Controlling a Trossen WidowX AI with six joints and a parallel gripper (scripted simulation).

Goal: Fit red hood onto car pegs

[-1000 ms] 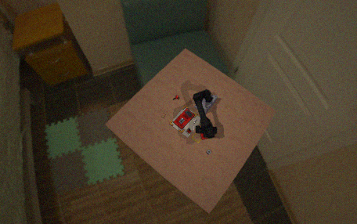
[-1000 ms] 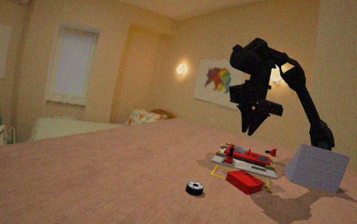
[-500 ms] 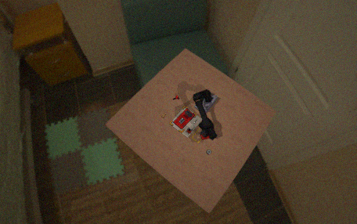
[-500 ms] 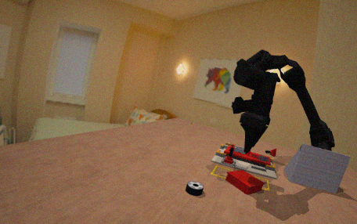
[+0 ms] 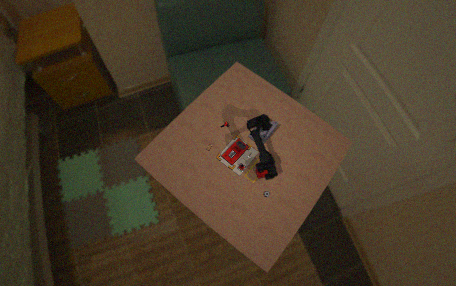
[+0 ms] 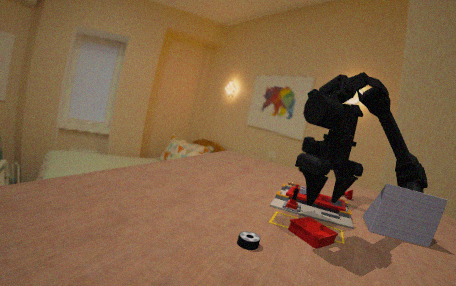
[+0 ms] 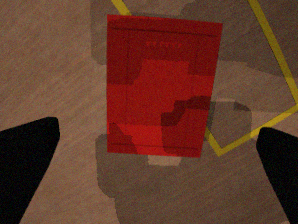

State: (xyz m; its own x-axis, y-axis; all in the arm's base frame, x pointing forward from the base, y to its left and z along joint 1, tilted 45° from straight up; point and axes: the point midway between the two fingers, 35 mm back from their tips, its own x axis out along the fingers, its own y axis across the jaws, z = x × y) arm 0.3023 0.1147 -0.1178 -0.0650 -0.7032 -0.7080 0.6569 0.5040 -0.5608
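Right now the red hood is 7 cm below my gripper tip. Also, from my gripper tip: black wheel: 12 cm ahead, 12 cm to the left, 7 cm below.
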